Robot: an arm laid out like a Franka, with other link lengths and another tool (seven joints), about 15 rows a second.
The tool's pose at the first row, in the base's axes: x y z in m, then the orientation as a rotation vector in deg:
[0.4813 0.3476 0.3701 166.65 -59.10 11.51]
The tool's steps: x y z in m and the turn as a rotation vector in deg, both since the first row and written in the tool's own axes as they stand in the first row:
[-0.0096 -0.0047 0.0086 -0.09 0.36 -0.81]
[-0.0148 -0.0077 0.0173 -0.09 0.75 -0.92]
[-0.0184 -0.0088 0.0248 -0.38 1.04 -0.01]
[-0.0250 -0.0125 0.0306 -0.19 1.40 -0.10]
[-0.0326 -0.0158 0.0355 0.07 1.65 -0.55]
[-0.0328 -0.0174 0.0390 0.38 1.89 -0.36]
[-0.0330 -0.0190 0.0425 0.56 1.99 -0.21]
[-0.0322 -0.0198 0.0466 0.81 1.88 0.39]
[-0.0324 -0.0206 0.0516 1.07 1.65 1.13]
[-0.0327 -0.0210 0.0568 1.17 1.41 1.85]
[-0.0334 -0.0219 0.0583 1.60 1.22 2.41]
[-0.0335 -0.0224 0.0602 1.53 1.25 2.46]
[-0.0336 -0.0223 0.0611 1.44 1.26 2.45]
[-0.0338 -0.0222 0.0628 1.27 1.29 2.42]
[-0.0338 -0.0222 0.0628 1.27 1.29 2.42]
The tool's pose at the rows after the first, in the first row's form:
[0.4778 0.3565 0.3602 166.79 -57.83 11.94]
[0.4766 0.3613 0.3509 166.68 -57.62 12.49]
[0.4753 0.3637 0.3430 165.89 -58.86 12.78]
[0.4732 0.3702 0.3363 165.95 -58.71 13.40]
[0.4699 0.3770 0.3304 166.28 -58.06 13.88]
[0.4712 0.3781 0.3269 166.37 -58.36 14.42]
[0.4724 0.3791 0.3234 166.42 -58.61 14.67]
[0.4739 0.3789 0.3194 166.41 -59.56 14.69]
[0.4748 0.3792 0.3145 166.39 -60.74 14.54]
[0.4754 0.3792 0.3093 166.23 -61.86 14.29]
[0.4756 0.3802 0.3077 166.42 -62.80 14.29]
[0.4760 0.3805 0.3058 166.32 -62.86 14.30]
[0.4760 0.3804 0.3049 166.24 -62.82 14.26]
[0.4759 0.3803 0.3032 166.10 -62.74 14.20]
[0.4759 0.3803 0.3032 166.10 -62.74 14.20]

